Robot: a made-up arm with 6 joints. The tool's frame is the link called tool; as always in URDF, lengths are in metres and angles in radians. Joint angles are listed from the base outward.
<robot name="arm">
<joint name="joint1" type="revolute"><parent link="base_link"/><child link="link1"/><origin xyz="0.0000 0.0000 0.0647"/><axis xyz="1 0 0"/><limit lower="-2.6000" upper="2.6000"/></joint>
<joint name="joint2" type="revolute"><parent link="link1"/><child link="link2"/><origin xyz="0.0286 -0.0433 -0.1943"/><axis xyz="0 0 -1"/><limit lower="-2.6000" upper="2.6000"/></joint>
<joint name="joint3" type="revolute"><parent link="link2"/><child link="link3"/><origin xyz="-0.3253 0.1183 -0.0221"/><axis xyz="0 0 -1"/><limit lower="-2.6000" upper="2.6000"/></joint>
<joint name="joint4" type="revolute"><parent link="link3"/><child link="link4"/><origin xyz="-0.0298 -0.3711 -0.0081"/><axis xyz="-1 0 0"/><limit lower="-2.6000" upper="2.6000"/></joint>
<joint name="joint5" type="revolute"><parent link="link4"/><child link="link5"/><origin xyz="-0.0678 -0.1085 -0.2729"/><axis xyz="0 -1 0"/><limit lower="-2.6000" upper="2.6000"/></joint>
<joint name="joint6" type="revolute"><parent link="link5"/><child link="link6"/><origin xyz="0.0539 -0.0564 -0.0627"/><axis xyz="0 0 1"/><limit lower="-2.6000" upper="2.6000"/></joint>
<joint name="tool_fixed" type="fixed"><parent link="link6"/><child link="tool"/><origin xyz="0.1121 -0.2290 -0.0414"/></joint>
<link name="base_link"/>
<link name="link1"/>
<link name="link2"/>
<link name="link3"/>
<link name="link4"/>
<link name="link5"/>
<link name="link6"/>
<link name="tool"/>
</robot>
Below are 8 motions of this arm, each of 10 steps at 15 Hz.
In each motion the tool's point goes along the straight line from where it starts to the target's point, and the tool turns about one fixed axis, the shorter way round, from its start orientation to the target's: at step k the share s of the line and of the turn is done. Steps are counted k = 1, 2, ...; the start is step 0. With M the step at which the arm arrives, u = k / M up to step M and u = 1 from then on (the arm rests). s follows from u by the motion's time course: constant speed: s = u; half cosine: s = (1 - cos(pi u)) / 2; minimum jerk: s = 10 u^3 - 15 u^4 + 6 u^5.
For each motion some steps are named. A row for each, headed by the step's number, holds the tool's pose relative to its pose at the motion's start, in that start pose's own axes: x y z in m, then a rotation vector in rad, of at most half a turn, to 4 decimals.
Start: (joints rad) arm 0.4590 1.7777 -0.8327 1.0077 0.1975 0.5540
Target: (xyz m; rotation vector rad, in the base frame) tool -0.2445 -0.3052 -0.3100 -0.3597 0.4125 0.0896
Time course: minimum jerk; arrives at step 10
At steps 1, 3, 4, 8, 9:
1: 0.0010 0.0000 -0.0002 0.0001 -0.0018 0.0015
3: 0.0198 0.0003 -0.0043 0.0016 -0.0338 0.0292
4: 0.0385 0.0007 -0.0083 0.0030 -0.0658 0.0568
8: 0.1144 0.0019 -0.0247 0.0090 -0.1953 0.1685
9: 0.1204 0.0020 -0.0260 0.0095 -0.2056 0.1773

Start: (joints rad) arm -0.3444 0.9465 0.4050 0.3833 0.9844 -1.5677
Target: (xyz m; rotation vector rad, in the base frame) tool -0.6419 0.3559 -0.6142 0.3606 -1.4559 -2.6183
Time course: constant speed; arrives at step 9
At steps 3, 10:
3: -0.0886 -0.0097 0.1077 -0.0971 0.1204 -0.1620
10: -0.2657 -0.0291 0.3230 -0.2913 0.3613 -0.4861

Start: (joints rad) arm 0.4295 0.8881 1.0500 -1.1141 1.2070 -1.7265
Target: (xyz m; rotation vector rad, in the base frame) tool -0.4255 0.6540 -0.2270 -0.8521 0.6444 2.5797
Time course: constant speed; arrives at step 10
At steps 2, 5, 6, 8, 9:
2: -0.0013 0.0693 0.0233 -0.1276 0.0069 0.1316
5: -0.0032 0.1734 0.0582 -0.3190 0.0173 0.3290
6: -0.0039 0.2080 0.0699 -0.3828 0.0208 0.3947
8: -0.0052 0.2774 0.0932 -0.5103 0.0277 0.5263
9: -0.0058 0.3121 0.1048 -0.5741 0.0311 0.5921

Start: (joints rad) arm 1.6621 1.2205 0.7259 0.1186 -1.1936 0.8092
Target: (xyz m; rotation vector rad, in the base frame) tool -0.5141 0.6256 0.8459 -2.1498 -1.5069 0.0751
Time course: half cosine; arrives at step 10
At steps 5, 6, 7, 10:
5: -0.0366 0.0477 -0.0328 0.1694 0.2917 -0.1785
6: -0.0480 0.0624 -0.0429 0.2218 0.3818 -0.2337
7: -0.0582 0.0757 -0.0521 0.2690 0.4631 -0.2835
10: -0.0733 0.0953 -0.0656 0.3388 0.5833 -0.3570

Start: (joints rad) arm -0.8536 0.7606 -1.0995 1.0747 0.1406 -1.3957
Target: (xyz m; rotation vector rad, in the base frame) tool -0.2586 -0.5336 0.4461 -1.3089 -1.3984 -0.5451
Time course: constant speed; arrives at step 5
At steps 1, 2, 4, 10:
1: -0.0148 -0.0348 0.0147 -0.0086 -0.0028 -0.0241
2: -0.0296 -0.0696 0.0294 -0.0171 -0.0056 -0.0482
4: -0.0591 -0.1393 0.0587 -0.0343 -0.0111 -0.0964
10: -0.0739 -0.1741 0.0734 -0.0429 -0.0139 -0.1205

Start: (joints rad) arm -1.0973 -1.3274 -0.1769 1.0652 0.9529 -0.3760
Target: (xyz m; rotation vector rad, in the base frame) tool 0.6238 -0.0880 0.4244 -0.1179 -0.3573 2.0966
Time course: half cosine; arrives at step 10
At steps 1, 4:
1: 0.0015 -0.0009 0.0010 0.0065 -0.0065 -0.0009
4: 0.0207 -0.0121 0.0137 0.0919 -0.0912 -0.0124

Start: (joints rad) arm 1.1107 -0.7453 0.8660 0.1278 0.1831 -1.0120
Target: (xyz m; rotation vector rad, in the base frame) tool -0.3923 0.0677 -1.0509 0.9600 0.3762 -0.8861
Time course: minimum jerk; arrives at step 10
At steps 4, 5, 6, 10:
4: 0.0257 0.0406 -0.0068 -0.0151 0.0199 0.0667
5: 0.0405 0.0639 -0.0106 -0.0238 0.0314 0.1051
6: 0.0552 0.0873 -0.0145 -0.0325 0.0429 0.1435
10: 0.0809 0.1279 -0.0213 -0.0476 0.0628 0.2102

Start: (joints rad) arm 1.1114 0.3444 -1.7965 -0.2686 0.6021 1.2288
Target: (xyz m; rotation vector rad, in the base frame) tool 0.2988 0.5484 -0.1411 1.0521 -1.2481 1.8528
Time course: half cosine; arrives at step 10
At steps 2, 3, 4, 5, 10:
2: -0.0207 0.0217 0.0056 0.0336 0.0219 -0.0533
3: -0.0447 0.0468 0.0121 0.0724 0.0472 -0.1150
4: -0.0750 0.0784 0.0202 0.1214 0.0791 -0.1928
5: -0.1085 0.1135 0.0293 0.1757 0.1144 -0.2790
10: -0.2171 0.2270 0.0585 0.3515 0.2288 -0.5580

